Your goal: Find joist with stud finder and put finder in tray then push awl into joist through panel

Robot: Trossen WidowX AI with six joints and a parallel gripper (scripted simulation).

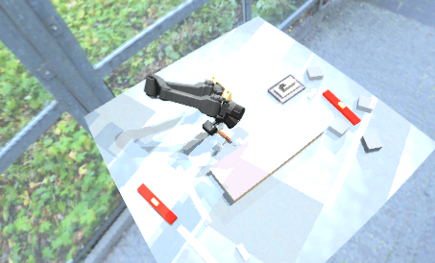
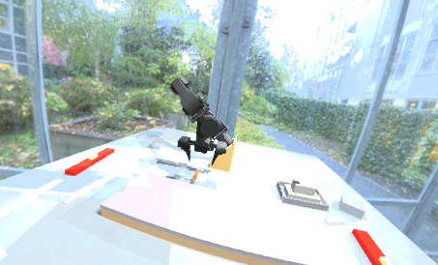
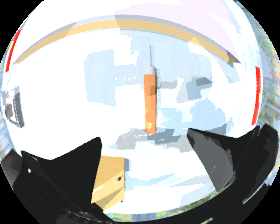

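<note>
My gripper tip is now 50 mm short of the awl, 10 mm to the left of it and 50 mm above it. Also, from my gripper tip: tray 20 mm ahead, 410 mm to the left, 40 mm below; stud finder 10 mm ahead, 400 mm to the left, 10 mm below; light 10 mm ahead, 380 mm to the left, 10 mm above.
</note>
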